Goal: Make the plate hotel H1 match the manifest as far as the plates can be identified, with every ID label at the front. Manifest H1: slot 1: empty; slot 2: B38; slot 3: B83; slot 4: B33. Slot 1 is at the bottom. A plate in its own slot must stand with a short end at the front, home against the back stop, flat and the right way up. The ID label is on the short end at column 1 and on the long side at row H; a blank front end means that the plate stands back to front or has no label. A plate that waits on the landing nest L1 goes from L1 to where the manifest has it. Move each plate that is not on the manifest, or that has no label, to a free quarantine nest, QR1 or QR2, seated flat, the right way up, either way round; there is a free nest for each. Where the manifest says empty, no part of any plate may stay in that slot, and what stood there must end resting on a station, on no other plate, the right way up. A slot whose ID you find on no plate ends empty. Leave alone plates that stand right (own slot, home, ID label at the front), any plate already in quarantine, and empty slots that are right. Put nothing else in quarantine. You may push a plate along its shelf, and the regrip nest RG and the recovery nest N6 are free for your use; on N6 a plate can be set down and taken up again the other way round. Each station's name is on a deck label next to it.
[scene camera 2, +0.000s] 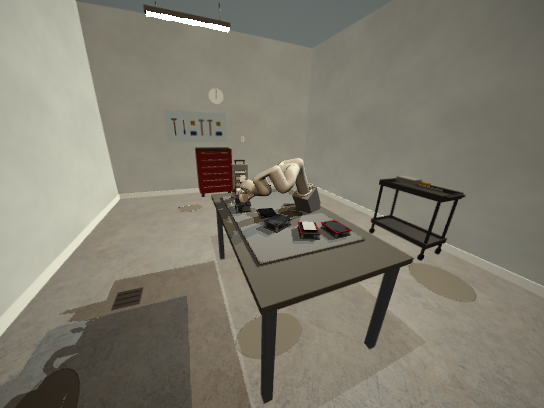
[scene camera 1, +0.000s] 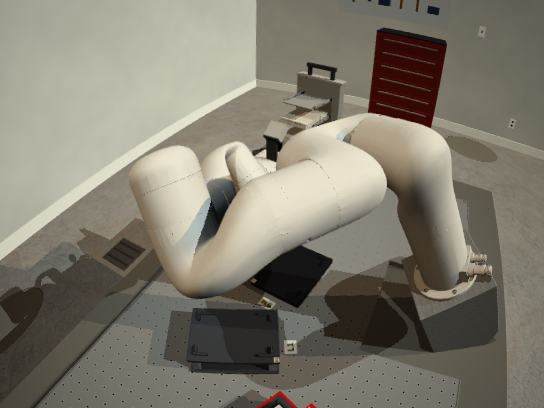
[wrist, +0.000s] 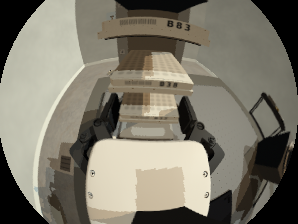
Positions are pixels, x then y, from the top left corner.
Labels:
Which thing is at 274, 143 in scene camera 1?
My gripper.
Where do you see a plate hotel H1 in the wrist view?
176, 47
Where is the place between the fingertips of my gripper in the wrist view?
149, 101

